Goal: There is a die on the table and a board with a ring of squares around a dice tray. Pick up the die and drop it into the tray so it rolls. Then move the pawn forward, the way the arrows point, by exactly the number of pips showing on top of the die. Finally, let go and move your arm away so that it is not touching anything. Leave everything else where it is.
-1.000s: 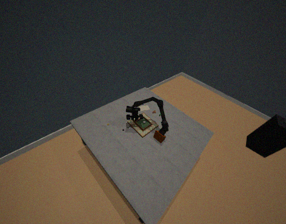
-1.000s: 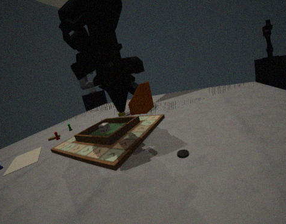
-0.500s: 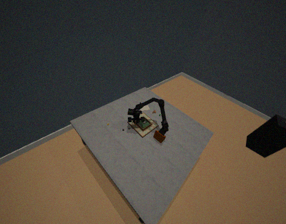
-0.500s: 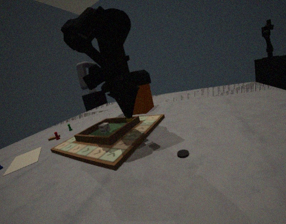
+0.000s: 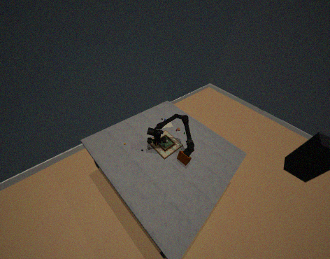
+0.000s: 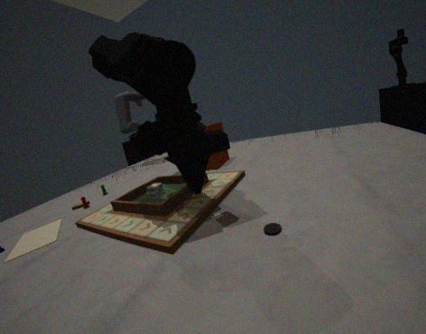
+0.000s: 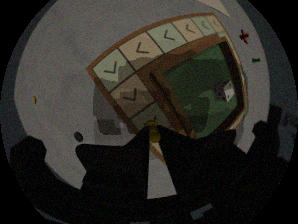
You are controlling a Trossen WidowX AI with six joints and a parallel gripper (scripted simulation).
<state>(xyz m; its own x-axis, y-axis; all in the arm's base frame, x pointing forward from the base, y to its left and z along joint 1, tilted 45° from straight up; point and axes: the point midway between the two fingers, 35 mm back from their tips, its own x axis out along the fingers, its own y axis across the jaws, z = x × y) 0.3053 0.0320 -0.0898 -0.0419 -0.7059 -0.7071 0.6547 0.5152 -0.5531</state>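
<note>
The yellow pawn lies 1 cm above my gripper tip. Round my gripper tip: red pawn (37 cm to the right, 2 cm below, 1 cm behind); green tray floor (11 cm to the right, 4 cm behind, 2 cm below); die (12 cm to the right, 4 cm behind).
</note>
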